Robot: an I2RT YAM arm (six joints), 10 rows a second.
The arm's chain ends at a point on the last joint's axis. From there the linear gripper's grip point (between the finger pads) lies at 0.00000 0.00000 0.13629 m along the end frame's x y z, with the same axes.
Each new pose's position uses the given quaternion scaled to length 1; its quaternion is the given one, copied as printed.
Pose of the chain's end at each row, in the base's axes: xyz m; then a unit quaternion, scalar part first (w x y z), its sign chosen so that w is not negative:
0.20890 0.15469 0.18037 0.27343 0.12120 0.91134 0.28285
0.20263 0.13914 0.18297 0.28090 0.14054 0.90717 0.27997
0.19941 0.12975 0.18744 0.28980 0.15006 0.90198 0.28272
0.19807 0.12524 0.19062 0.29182 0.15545 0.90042 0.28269
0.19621 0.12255 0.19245 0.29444 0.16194 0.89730 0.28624
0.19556 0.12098 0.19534 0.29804 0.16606 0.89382 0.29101
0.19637 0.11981 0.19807 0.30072 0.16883 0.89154 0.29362
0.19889 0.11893 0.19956 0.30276 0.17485 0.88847 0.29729
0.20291 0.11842 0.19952 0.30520 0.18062 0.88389 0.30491
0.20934 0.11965 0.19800 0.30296 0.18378 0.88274 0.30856
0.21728 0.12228 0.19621 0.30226 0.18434 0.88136 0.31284
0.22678 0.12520 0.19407 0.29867 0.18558 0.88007 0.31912
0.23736 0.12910 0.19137 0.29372 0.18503 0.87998 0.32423
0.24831 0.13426 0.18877 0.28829 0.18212 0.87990 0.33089
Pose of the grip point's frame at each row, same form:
0.28617 0.21592 0.08627 0.27343 0.12120 0.91134 0.28285
0.28282 0.19761 0.08955 0.28090 0.14054 0.90717 0.27997
0.28222 0.18741 0.09583 0.28980 0.15006 0.90198 0.28272
0.28167 0.18226 0.09933 0.29182 0.15545 0.90042 0.28269
0.28086 0.17956 0.10212 0.29444 0.16194 0.89730 0.28624
0.28135 0.17839 0.10635 0.29804 0.16606 0.89382 0.29101
0.28296 0.17733 0.10993 0.30072 0.16883 0.89154 0.29362
0.28638 0.17650 0.11235 0.30276 0.17485 0.88847 0.29729
0.29145 0.17686 0.11396 0.30520 0.18062 0.88389 0.30491
0.29769 0.17872 0.11268 0.30296 0.18378 0.88274 0.30856
0.30561 0.18225 0.11150 0.30226 0.18434 0.88136 0.31284
0.31457 0.18664 0.10985 0.29867 0.18558 0.88007 0.31912
0.32417 0.19206 0.10725 0.29372 0.18503 0.87998 0.32423
0.33388 0.19931 0.10498 0.28829 0.18212 0.87990 0.33089

